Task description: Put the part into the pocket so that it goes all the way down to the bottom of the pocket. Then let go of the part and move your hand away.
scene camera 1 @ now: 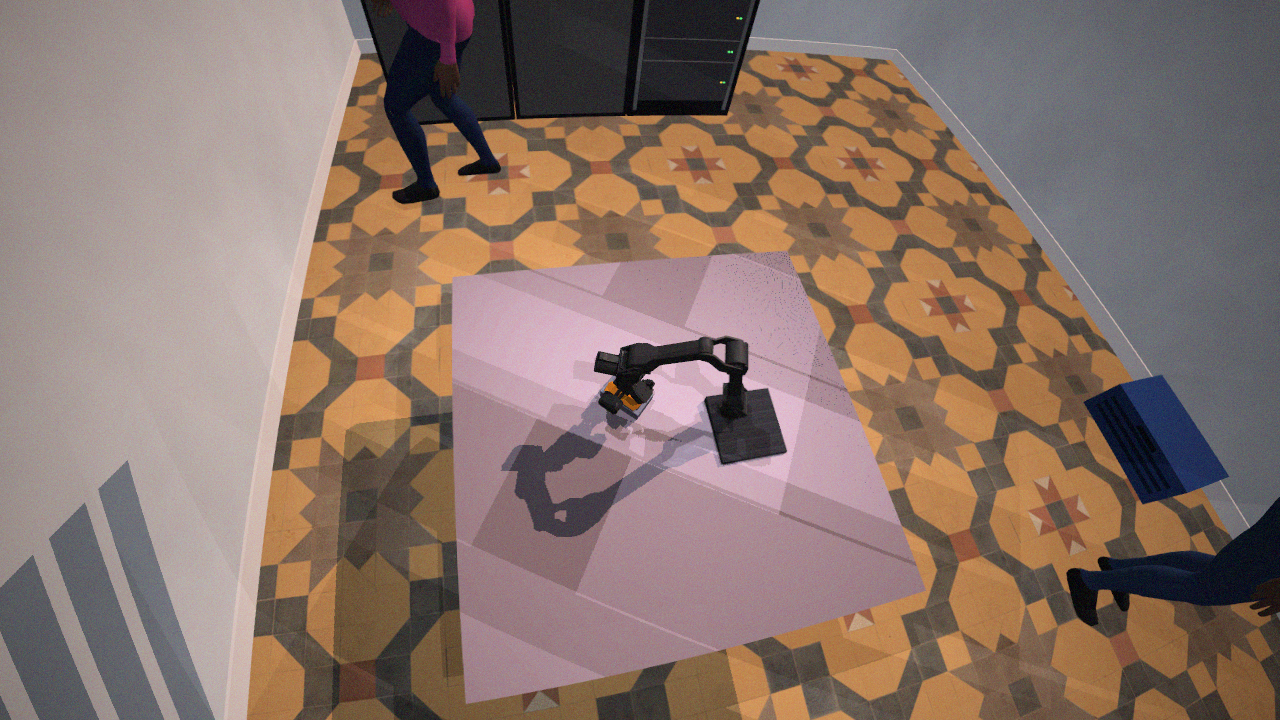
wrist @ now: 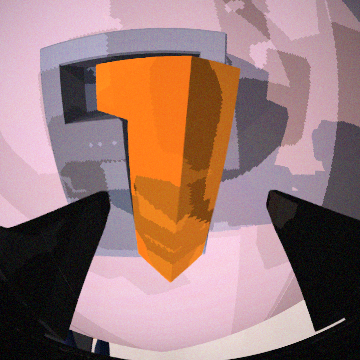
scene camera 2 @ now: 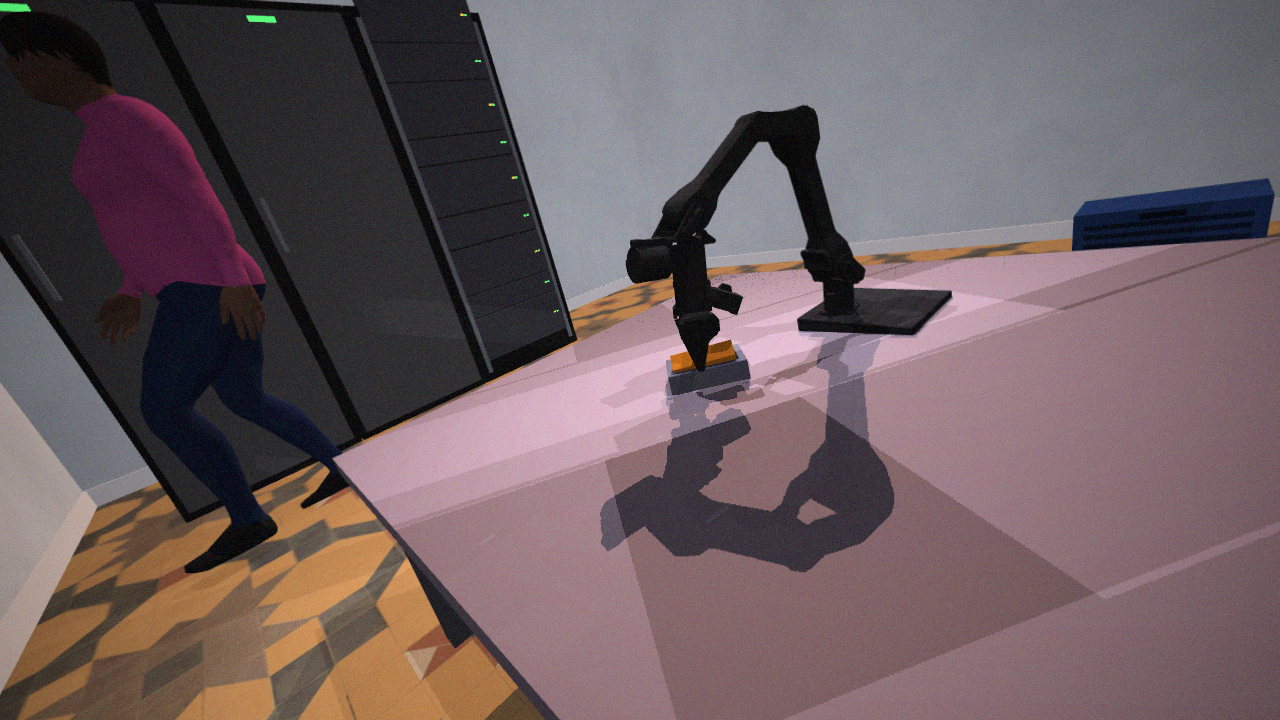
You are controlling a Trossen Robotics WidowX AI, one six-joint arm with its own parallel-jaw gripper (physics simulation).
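Places are measured from the arm's base along level axes (x ahead, y left, z up), in millimetres.
Where they show: gripper, fingertip midpoint: (scene camera 1: 618, 396) (wrist: 189, 198) (scene camera 2: 698, 364); arm's base, origin of the base link: (scene camera 1: 730, 410) (scene camera 2: 839, 309).
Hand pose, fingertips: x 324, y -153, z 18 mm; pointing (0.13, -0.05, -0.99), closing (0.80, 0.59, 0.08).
Each offset is from my fingertips to the top centre of the thing. "*": to the spot under its first point. Level surfaces: height alone.
The orange L-shaped part {dx -22, dy +0, dz +29 mm} (scene camera 1: 631, 402) (scene camera 2: 721, 352) (wrist: 157, 125) sits tilted on the grey block {dx -32, dy -6, dz -5 mm} (scene camera 2: 729, 375) (wrist: 82, 142), rising above its rim. In the wrist view its short arm points left, its right side face shows, and its pointed near end reaches past the block's near edge. The left end of the pocket {* dx -82, dy +9, dz -23 mm} (wrist: 75, 95) shows dark and uncovered; the pocket floor under the part is hidden. My gripper (scene camera 1: 626, 396) (scene camera 2: 701, 366) (wrist: 189, 198) is open, low over the block, its fingers on either side of the part's long arm with gaps between in the wrist view.
The block stands on the pink table {dz -42 mm} (scene camera 1: 716, 573) (scene camera 2: 895, 626), with the arm's black base plate (scene camera 1: 760, 434) (scene camera 2: 904, 313) to its right. A person in pink (scene camera 1: 420, 89) (scene camera 2: 152, 197) is near dark cabinets (scene camera 1: 572, 53) (scene camera 2: 286, 179). A blue box (scene camera 1: 1163, 438) (scene camera 2: 1172, 214) is beyond the table.
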